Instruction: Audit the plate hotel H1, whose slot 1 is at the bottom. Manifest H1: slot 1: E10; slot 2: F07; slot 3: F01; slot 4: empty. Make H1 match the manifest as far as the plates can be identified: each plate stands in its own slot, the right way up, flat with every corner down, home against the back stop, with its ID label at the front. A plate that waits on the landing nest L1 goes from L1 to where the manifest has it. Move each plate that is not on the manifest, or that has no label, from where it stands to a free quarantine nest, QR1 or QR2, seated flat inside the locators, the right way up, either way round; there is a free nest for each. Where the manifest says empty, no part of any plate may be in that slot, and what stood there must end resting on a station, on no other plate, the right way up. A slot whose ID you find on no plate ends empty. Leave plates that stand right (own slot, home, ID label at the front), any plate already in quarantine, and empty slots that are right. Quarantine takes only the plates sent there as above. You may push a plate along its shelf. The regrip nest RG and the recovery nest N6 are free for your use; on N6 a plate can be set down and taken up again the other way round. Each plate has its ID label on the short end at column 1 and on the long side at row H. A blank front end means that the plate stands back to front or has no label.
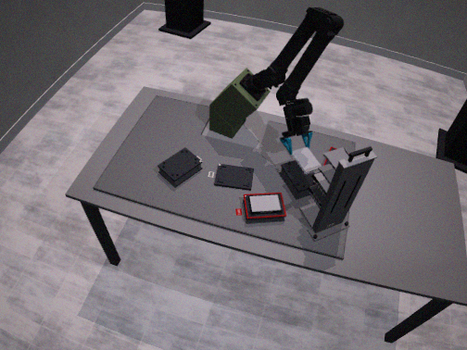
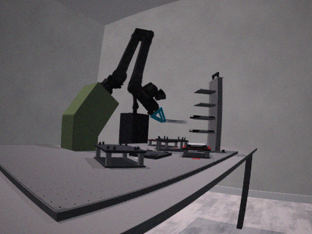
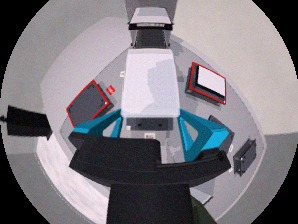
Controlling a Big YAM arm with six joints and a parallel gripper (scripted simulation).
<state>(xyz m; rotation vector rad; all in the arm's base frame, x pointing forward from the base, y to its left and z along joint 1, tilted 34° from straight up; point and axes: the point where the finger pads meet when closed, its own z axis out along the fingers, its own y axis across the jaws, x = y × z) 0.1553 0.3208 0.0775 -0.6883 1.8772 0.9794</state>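
My gripper is now 5 cm to the right of the white-topped plate and 4 cm short of it. Round my hand: plate hotel H1 (24 cm to the left, 20 cm ahead, 5 cm above); then red-framed nest (17 cm to the left, 15 cm behind, 12 cm below).
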